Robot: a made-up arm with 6 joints. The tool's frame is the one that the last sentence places.
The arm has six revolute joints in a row. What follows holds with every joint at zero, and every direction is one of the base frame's.
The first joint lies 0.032 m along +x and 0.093 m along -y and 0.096 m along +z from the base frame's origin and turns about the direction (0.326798, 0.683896, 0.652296).
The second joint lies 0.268 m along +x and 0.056 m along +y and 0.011 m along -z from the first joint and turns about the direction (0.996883, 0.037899, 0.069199).
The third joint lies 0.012 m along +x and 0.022 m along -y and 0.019 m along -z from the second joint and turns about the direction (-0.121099, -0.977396, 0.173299).
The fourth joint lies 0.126 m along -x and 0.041 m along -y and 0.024 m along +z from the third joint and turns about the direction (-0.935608, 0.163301, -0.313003).
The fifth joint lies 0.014 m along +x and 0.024 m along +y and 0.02 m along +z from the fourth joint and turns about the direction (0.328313, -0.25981, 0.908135).
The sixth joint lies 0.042 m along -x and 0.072 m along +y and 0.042 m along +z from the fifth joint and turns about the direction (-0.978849, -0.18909, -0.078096).
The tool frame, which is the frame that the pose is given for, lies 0.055 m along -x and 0.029 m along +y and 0.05 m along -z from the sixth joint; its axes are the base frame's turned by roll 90, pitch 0 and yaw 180 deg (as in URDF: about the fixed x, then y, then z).
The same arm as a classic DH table. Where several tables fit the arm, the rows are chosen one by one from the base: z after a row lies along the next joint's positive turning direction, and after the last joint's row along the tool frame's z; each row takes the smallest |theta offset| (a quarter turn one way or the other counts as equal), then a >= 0, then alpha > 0; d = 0 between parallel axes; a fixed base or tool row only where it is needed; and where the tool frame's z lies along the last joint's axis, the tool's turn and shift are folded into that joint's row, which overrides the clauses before.
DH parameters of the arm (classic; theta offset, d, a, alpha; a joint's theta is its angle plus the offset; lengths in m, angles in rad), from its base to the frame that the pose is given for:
base (fixed): -0.4458 0.1563 0.069 -0.8602
joint 1: -1.2947 -0.0781 -0.0529 -1.1627
joint 2: -0.9379 0.2753 -0.0236 -1.7171
joint 3: 0.2093 0.0892 0.0495 -1.6715
joint 4: 1.1593 0.1025 0.0293 2.2573
joint 5: 0.31 0.0271 0.0889 -1.9211
joint 6: -1.211 0.0895 -0.0455 -1.7611
tool (fixed): -1.4912 0.0403 0 0

